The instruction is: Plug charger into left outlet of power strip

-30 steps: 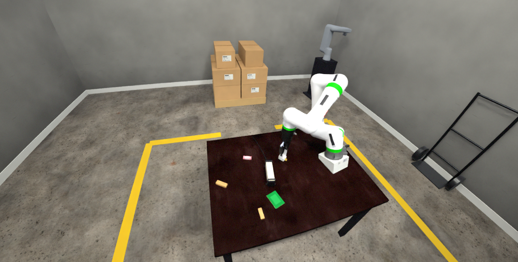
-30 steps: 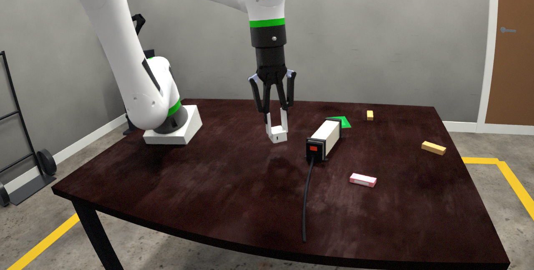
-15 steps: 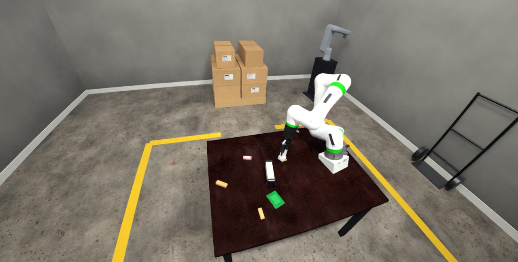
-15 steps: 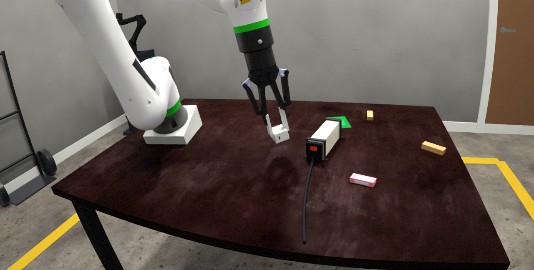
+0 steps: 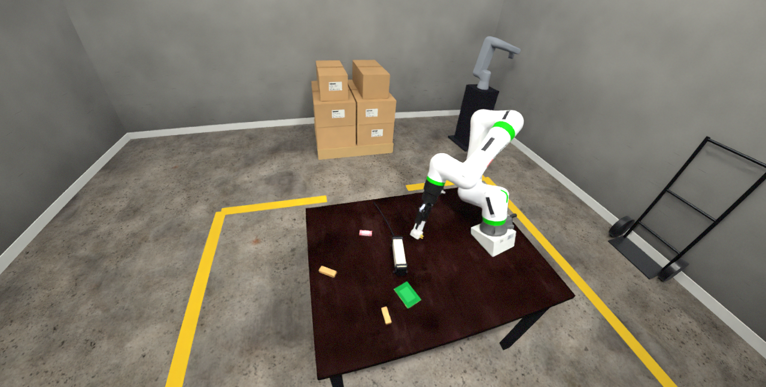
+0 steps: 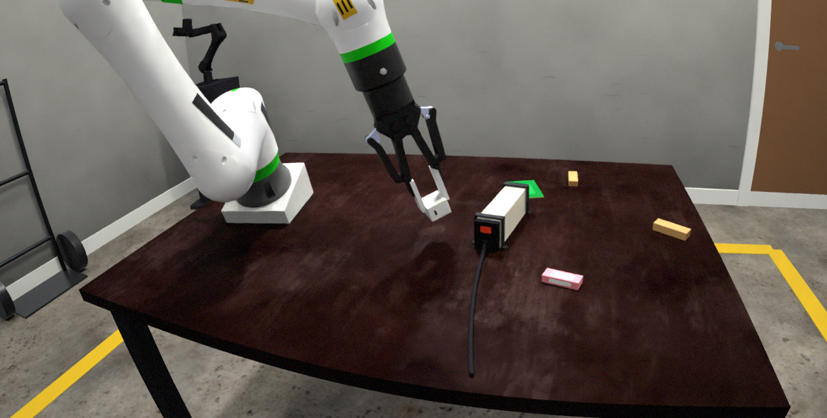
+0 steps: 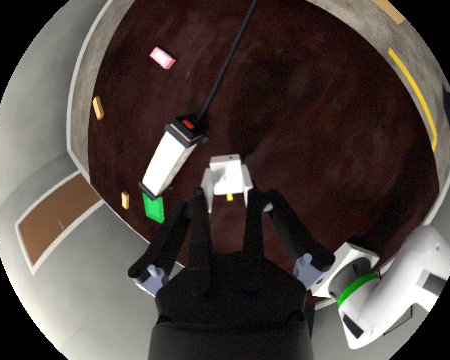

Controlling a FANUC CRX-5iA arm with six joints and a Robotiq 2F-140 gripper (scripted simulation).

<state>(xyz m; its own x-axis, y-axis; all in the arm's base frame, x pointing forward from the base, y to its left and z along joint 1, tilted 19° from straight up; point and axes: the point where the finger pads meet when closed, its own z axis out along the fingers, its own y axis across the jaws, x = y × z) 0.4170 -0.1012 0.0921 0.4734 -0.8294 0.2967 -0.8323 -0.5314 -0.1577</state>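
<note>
Right now the red switch is 110 mm ahead of my hand, 30 mm to the right of it and 70 mm below it. The rest, counted from my hand: power strip (150 mm ahead, 60 mm to the left, 80 mm below); then white charger (10 mm ahead, 10 mm to the left, 40 mm below); then flat piece (180 mm ahead, 260 mm to the left, 110 mm below).
</note>
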